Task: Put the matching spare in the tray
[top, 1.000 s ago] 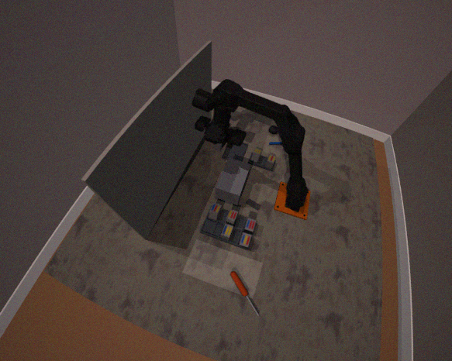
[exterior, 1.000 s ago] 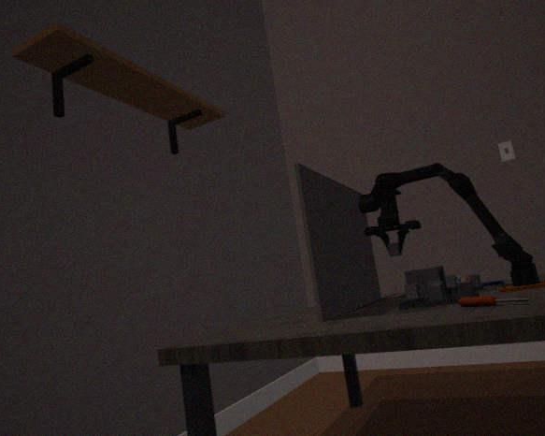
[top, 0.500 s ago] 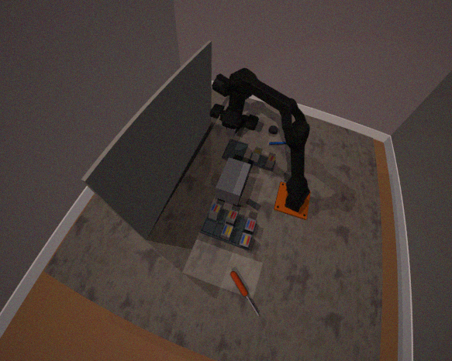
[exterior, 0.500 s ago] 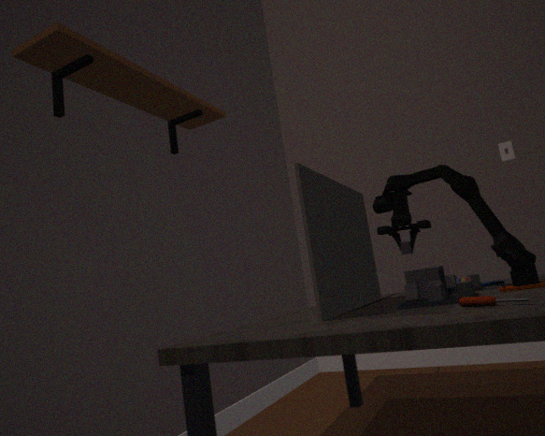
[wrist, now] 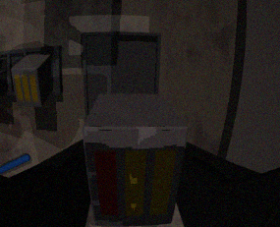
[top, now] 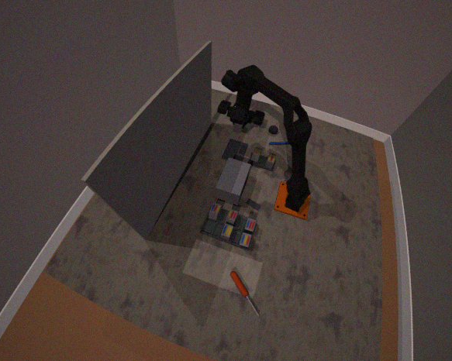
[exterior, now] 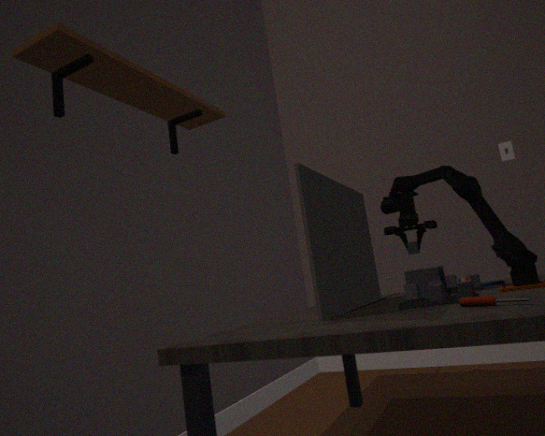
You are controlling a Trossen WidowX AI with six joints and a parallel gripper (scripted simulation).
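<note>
Right now the grey tray is 170 mm below my gripper tip. From my gripper tip the other things lie so: grey spare rack (150 mm behind, 370 mm to the left, 160 mm below); then blue pen (190 mm behind, 170 mm to the right, 160 mm below); then tall black panel (170 mm ahead, 230 mm to the left, 60 mm above).
</note>
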